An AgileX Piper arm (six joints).
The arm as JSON. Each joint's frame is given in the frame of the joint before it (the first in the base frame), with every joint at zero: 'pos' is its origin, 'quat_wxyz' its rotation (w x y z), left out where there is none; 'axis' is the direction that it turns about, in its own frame. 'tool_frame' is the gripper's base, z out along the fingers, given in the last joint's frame.
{
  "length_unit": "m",
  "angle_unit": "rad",
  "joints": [
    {
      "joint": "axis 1",
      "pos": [
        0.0,
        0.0,
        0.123
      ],
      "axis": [
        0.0,
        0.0,
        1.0
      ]
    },
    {
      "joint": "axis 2",
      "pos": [
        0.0,
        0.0,
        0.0
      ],
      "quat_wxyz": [
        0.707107,
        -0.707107,
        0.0,
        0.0
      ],
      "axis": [
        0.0,
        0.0,
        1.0
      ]
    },
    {
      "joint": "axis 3",
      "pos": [
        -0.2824,
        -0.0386,
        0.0
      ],
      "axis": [
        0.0,
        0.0,
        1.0
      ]
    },
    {
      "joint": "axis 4",
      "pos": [
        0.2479,
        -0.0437,
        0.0
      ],
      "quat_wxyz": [
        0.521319,
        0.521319,
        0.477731,
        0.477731
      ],
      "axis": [
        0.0,
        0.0,
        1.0
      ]
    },
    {
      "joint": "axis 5",
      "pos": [
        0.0,
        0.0,
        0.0
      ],
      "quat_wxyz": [
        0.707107,
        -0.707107,
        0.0,
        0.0
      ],
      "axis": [
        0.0,
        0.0,
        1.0
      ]
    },
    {
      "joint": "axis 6",
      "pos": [
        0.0,
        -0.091,
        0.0
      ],
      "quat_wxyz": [
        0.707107,
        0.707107,
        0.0,
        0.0
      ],
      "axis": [
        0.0,
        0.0,
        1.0
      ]
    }
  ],
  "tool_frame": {
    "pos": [
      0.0,
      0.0,
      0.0
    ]
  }
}
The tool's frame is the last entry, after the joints.
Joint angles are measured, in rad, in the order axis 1, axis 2, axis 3, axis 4, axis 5, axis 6. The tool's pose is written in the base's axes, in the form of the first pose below.
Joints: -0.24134, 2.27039, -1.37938, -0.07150, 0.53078, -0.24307
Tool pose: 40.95, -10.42, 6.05, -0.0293, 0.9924, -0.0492, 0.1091
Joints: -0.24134, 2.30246, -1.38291, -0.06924, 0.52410, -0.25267
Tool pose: 40.89, -10.39, 4.78, -0.0336, 0.9935, -0.0459, 0.0987
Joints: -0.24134, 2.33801, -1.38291, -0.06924, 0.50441, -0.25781
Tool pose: 40.78, -10.35, 3.32, -0.0367, 0.9942, -0.0435, 0.0911
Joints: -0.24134, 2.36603, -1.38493, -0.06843, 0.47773, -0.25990
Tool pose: 40.80, -10.34, 2.23, -0.0379, 0.9942, -0.0427, 0.0916
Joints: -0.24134, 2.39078, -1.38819, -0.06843, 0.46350, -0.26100
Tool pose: 40.76, -10.32, 1.27, -0.0388, 0.9945, -0.0414, 0.0882
